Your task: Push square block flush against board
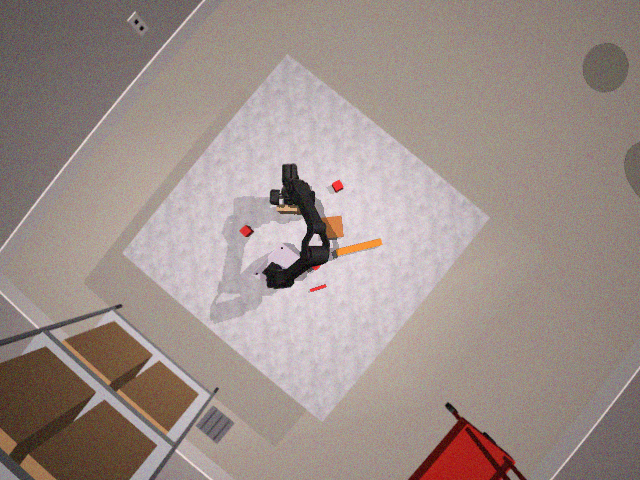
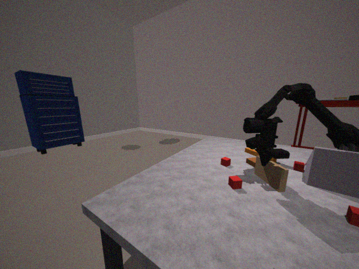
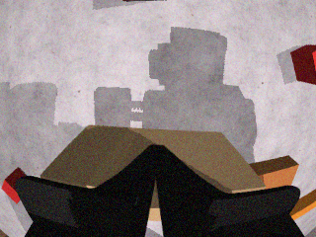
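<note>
Now: the tan board 20 mm behind my gripper tip, 20 mm to the right of it and 30 mm below it. The rest, counted from my gripper tip: square block 30 mm ahead, 200 mm to the right, 70 mm below; then thin red strip 230 mm behind, 350 mm to the right, 70 mm below; then orange bar 50 mm ahead, 360 mm to the right, 70 mm below.
</note>
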